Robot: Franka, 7 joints.
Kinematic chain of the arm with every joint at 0, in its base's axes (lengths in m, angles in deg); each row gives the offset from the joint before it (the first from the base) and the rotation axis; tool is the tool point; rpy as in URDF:
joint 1: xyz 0 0 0.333 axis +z
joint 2: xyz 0 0 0 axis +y
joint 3: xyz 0 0 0.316 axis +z
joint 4: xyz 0.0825 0 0 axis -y
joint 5: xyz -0.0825 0 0.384 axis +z
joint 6: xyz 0 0 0 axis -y
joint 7: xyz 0.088 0 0 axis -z
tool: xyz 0 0 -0.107 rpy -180 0 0
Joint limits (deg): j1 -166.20..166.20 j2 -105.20..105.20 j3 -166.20..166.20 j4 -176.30..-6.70 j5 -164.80..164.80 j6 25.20..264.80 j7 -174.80..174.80
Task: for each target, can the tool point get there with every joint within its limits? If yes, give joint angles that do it. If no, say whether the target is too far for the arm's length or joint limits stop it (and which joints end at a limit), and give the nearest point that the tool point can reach.
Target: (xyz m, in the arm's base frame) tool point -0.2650 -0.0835 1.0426
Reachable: yes | joints 109.90 -2.45 52.95 -36.98 99.46 62.40 -112.92
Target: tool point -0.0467 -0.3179 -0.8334
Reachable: no: too far | nearest point -0.0441 -0.3002 -0.3604 | short by 0.473 m
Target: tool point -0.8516 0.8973 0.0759
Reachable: no: too far | nearest point -0.5782 0.6092 0.1584 | short by 0.406 m
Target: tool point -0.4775 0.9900 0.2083
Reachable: no: too far | nearest point -0.3703 0.7678 0.2363 | short by 0.248 m
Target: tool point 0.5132 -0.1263 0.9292
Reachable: yes | joints 130.32 -49.08 -43.33 -40.16 100.13 193.34 33.64
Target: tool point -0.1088 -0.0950 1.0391
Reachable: yes | joints 34.84 6.19 -137.55 -22.27 -79.55 47.62 83.35
